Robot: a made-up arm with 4 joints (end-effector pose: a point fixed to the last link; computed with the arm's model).
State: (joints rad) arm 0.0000 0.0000 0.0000 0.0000
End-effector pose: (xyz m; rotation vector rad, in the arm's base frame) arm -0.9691 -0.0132 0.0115 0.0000 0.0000 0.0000
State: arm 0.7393 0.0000 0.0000 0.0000
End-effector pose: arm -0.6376 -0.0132 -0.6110 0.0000 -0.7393 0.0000
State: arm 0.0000 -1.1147 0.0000 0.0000
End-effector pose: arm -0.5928 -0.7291 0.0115 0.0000 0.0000 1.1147
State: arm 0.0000 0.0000 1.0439 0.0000
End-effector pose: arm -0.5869 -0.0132 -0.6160 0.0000 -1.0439 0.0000
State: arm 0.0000 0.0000 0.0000 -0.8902
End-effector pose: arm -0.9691 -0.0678 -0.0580 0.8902 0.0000 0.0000
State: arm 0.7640 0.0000 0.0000 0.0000
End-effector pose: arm -0.6192 -0.0132 -0.6266 0.0000 -0.7640 0.0000
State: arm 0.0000 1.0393 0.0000 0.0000
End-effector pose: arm -0.5447 0.6164 0.0115 0.0000 0.0000 -1.0393
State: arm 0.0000 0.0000 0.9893 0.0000
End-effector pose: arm -0.6216 -0.0132 -0.5957 0.0000 -0.9893 0.0000
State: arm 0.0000 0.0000 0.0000 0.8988
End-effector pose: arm -0.9691 0.0760 0.0124 -0.8988 0.0000 0.0000
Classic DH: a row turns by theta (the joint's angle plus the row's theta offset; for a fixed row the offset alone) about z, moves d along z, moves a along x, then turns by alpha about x. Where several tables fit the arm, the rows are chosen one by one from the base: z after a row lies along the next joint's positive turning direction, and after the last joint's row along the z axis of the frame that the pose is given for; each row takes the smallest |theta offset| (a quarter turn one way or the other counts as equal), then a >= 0, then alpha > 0; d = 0 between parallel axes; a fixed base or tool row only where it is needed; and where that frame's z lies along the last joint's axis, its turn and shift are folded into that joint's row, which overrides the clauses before.
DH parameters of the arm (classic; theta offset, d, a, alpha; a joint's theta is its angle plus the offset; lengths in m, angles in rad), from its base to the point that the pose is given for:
base (fixed): 0 0.128 0 1.5708
joint 1: 0 0.0693 -0.2066 1.5708
joint 2: 0 0.098 -0.0259 -1.5708
joint 3: -1.5708 -0.1016 0.1105 1.5708
joint 4: 1.5708 0.7366 0.0455 -1.5708
tool (fixed): 1.5708 0.092 0 0

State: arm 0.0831 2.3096 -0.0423 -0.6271
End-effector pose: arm 0.3258 0.4886 0.0252 0.4603 -0.7437 -2.2251
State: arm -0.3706 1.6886 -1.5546 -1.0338
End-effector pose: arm 0.0528 0.0702 0.7907 1.6042 0.4880 -2.3579
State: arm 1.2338 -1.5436 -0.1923 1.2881
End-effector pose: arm -0.1360 -0.8210 -0.2528 -2.0379 -1.6618 0.5736
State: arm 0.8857 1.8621 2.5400 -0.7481
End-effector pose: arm 0.1109 -0.6679 -0.4536 -1.6799 -2.1662 -0.8381
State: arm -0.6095 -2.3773 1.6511 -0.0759
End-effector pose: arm -0.7055 -0.0666 -0.3923 2.2686 -0.4543 1.0727
